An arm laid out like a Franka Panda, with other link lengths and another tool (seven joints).
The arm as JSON. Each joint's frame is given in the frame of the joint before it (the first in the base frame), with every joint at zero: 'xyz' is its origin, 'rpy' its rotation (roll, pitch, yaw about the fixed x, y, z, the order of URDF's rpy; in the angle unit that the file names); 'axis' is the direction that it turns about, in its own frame. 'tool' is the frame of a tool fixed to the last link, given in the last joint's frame.
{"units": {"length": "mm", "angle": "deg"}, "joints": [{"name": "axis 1", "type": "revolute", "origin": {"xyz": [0.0, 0.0, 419.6], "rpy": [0.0, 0.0, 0.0]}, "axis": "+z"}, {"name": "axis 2", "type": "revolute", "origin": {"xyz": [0.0, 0.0, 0.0], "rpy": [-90.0, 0.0, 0.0]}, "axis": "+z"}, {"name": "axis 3", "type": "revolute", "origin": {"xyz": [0.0, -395.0, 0.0], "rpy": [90.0, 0.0, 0.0]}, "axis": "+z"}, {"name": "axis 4", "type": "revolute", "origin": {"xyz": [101.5, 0.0, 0.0], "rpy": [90.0, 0.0, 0.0]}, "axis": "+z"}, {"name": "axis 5", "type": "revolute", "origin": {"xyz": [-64.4, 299.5, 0.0], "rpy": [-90.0, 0.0, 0.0]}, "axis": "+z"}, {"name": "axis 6", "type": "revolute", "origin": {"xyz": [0.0, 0.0, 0.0], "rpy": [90.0, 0.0, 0.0]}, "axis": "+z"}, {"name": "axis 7", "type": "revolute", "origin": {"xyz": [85.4, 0.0, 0.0], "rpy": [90.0, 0.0, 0.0]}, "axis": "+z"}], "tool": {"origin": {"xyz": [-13.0, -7.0, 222.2], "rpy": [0.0, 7.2, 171.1]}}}
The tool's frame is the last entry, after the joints.
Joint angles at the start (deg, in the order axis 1, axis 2, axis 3, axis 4, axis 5, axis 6, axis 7): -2.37, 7.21, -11.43, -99.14, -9.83, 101.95, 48.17
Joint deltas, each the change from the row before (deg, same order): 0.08, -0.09, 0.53, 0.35, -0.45, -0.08, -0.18; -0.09, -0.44, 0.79, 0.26, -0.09, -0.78, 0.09; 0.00, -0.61, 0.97, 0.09, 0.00, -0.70, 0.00; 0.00, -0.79, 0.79, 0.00, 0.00, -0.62, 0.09; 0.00, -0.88, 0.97, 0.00, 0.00, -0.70, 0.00; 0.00, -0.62, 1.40, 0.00, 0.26, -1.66, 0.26; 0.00, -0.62, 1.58, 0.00, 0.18, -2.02, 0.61; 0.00, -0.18, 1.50, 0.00, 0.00, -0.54, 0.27; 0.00, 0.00, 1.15, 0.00, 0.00, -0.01, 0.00; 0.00, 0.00, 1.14, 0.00, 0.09, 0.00, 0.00; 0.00, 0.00, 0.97, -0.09, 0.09, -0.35, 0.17; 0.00, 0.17, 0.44, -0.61, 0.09, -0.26, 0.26; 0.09, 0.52, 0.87, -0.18, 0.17, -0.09, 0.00; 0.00, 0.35, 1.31, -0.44, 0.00, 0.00, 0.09; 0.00, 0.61, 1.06, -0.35, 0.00, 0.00, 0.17
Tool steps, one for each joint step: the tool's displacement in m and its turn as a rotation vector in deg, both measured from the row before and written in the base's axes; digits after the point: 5 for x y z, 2 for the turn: 0.00205, 0.00338, 0.00304, -0.40, -0.22, 0.90; -0.00147, 0.00576, 0.00457, 0.06, 0.06, 0.48; -0.00179, 0.00846, 0.00499, 0.17, -0.02, 0.83; -0.00283, 0.00696, 0.00611, 0.13, -0.21, 0.58; -0.00326, 0.00847, 0.00676, 0.14, -0.20, 0.84; -0.00569, 0.01315, 0.00327, 0.49, 0.91, 0.78; -0.00723, 0.01423, 0.00301, 0.36, 1.23, 0.59; -0.00071, 0.01243, 0.00091, 0.08, 0.30, 1.14; 0.00120, 0.00947, -0.00005, 0.06, 0.01, 1.15; 0.00105, 0.00975, -0.00007, 0.15, -0.01, 1.12; -0.00099, 0.00833, -0.00096, 0.12, 0.40, 0.73; -0.00266, 0.00399, -0.00553, 0.10, 0.99, 0.12; 0.00081, 0.00846, -0.00562, 0.24, 0.78, 0.91; -0.00042, 0.01069, -0.00564, 0.09, 0.77, 1.22; 0.00027, 0.00858, -0.00723, 0.07, 0.93, 0.89
